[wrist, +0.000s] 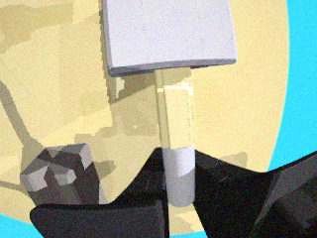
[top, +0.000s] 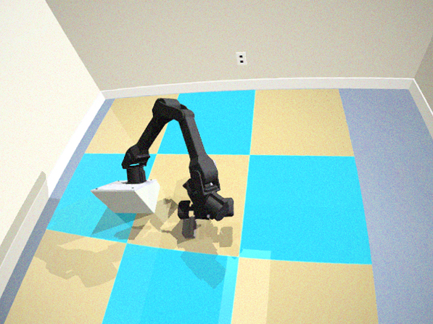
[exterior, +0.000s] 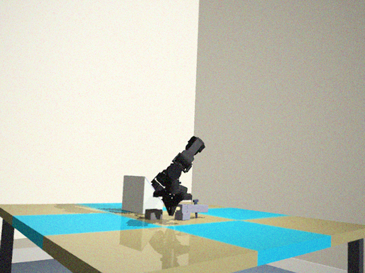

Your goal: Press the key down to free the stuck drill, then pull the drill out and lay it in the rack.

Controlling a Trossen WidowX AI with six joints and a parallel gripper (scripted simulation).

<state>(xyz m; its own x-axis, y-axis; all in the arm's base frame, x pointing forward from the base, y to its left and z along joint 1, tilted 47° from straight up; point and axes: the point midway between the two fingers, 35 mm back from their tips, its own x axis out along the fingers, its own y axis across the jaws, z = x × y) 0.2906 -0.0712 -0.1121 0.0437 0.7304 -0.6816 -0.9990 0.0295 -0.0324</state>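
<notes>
Now: the drill 50 mm to the left of my gripper tip and 30 mm above it. Round my gripper tip: lavender grey block (140 mm to the left, 20 mm above); then grey rack (80 mm behind, 30 mm to the right); then dark blue key (160 mm to the left, 30 mm above).
</notes>
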